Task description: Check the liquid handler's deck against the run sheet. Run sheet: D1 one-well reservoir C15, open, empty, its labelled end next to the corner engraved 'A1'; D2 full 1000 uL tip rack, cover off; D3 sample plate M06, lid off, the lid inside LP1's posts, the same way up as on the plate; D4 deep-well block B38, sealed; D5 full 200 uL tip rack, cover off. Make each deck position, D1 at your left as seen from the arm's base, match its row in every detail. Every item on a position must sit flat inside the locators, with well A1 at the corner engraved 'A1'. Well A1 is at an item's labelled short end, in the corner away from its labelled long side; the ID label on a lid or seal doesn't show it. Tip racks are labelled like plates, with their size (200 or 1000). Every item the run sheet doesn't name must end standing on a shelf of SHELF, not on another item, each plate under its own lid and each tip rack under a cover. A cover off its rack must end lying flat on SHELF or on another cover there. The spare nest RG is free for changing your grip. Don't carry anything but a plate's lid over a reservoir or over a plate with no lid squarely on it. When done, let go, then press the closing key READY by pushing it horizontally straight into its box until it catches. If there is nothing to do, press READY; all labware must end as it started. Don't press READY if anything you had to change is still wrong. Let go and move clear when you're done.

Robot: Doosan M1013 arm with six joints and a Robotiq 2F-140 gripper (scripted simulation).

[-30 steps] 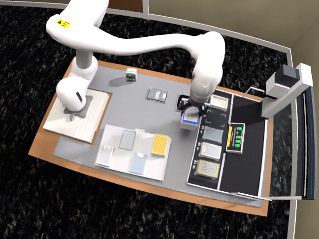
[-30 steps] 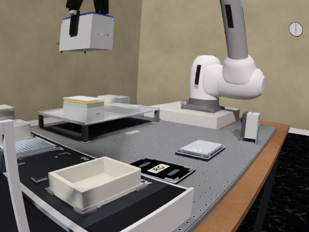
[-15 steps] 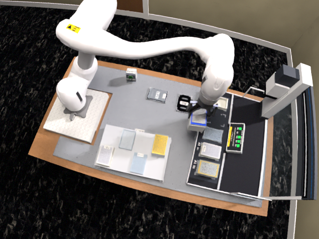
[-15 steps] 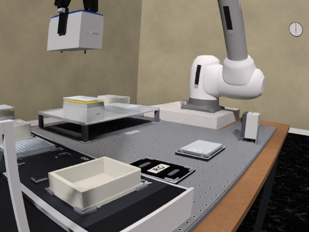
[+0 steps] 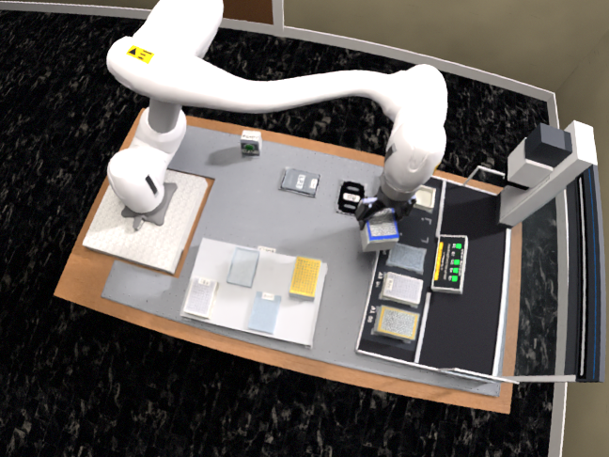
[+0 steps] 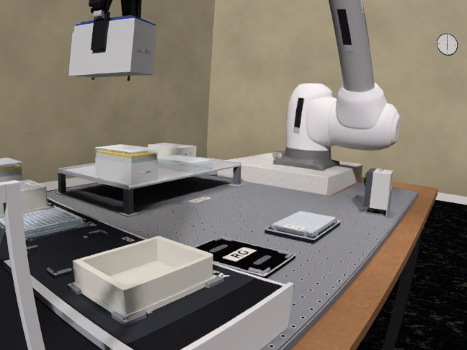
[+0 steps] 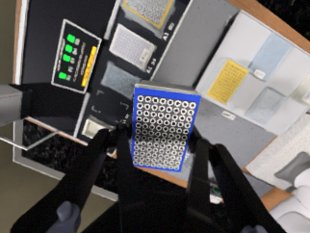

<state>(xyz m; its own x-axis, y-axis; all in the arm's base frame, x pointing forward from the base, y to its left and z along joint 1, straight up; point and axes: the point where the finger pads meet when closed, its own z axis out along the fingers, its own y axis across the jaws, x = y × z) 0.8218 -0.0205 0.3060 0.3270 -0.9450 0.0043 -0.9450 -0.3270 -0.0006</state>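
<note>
Right now the blue-rimmed tip rack is 1 cm behind my hand. The rest, counted from my hand: white reservoir: 18 cm ahead, 27 cm to the left, 29 cm below; then RG nest: 7 cm behind, 23 cm to the left, 35 cm below; then clear plate: 16 cm ahead, 2 cm to the left, 29 cm below.
</note>
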